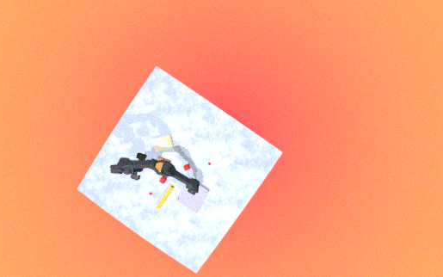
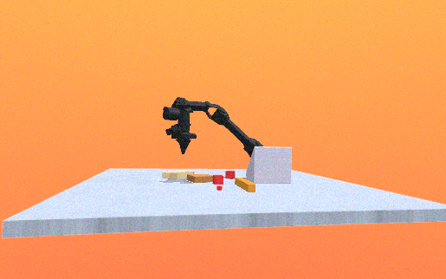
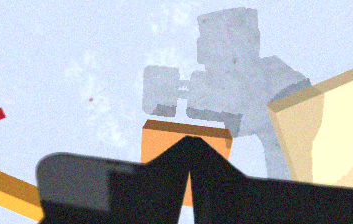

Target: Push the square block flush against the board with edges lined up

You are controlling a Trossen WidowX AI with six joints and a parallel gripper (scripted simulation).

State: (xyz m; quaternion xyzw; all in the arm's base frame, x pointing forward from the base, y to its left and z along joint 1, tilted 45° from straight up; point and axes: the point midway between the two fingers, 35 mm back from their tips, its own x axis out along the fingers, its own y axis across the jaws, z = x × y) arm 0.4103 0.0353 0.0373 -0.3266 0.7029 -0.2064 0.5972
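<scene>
Now: the square block 120 mm below my gripper tip, 90 mm behind it and 20 mm to the right of it. Also, from my gripper tip: long yellow-orange bar: 240 mm behind, 200 mm to the left, 120 mm below; then cream board: 180 mm to the right, 120 mm below.
</scene>
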